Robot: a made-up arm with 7 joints. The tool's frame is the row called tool.
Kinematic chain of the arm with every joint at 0, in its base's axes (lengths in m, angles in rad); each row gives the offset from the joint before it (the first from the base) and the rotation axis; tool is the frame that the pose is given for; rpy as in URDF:
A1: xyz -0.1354 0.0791 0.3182 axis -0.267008 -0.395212 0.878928
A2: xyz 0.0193 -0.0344 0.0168 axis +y
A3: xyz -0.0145 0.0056 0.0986 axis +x
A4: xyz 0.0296 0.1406 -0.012 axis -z
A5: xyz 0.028 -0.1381 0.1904 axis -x
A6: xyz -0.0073 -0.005 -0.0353 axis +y
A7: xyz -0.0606 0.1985 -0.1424 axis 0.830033 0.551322 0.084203
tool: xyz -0.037 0.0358 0.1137 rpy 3.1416 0 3.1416
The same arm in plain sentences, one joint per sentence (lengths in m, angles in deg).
The arm has seven revolute joints in a row. What follows holds with every joint at zero, and every direction is one of the base frame's. Joint 1 sits 0.1354 m along -x and 0.0791 m along +y and 0.3182 m along +z from the base frame's origin and turns about the direction (-0.267008, -0.395212, 0.878928). Joint 2 sits 0.0193 m along +x and 0.0344 m along -y and 0.0168 m along +z from joint 1 and turns about +y. Joint 3 sits 0.0145 m along -x and 0.0056 m along +y and 0.0986 m along +z from joint 2 and turns about +x. Joint 4 sits 0.0296 m along +x and 0.1406 m along +y and 0.0120 m along -z from joint 3 and turns about -z. Joint 5 sits 0.0280 m along +x and 0.1381 m along -y and 0.1904 m along +z from joint 4 and turns about -x. Joint 6 sits 0.0073 m along -x and 0.0050 m along -y and 0.0353 m along -z from joint 5 and turns about +y. Joint 7 sits 0.0606 m along -x and 0.1985 m along +y and 0.1424 m along -z from joint 6 and turns about the direction (0.830033, 0.551322, 0.084203). The tool frame, which is the frame that the pose is given for, sits 0.0370 m along -x and 0.0358 m along +y and 0.1137 m along +z from joint 7; its axes are the base frame's turned by roll -180.00, pitch 0.00 and yaw -180.00 deg (as in URDF: about the fixed x, then y, then z).
